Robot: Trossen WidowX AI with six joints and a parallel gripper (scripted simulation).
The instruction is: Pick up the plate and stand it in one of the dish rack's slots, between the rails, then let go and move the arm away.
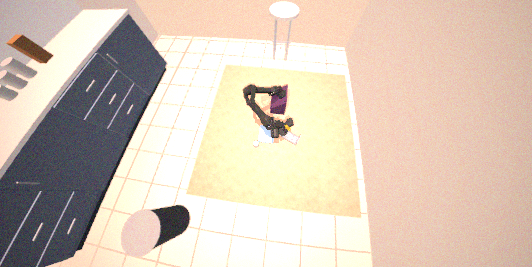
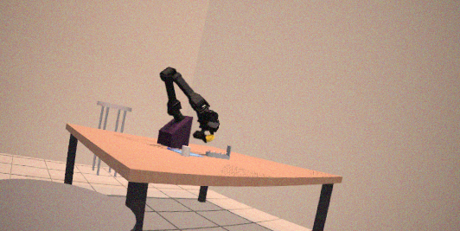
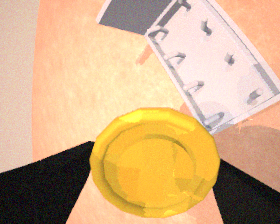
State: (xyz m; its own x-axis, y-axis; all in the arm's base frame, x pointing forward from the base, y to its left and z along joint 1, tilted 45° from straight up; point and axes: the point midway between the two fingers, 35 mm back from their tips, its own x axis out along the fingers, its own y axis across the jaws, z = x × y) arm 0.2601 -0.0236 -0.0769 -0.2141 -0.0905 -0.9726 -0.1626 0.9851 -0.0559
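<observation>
The dish rack is 6 cm ahead of my gripper tip, 4 cm to the left of it and 7 cm below it. Also, from my gripper tip: yellow plate: 1 cm to the right, 1 cm above; blue spoon: 7 cm behind, 20 cm to the right, 9 cm below; white cup: 14 cm ahead, 25 cm to the right, 7 cm below.
</observation>
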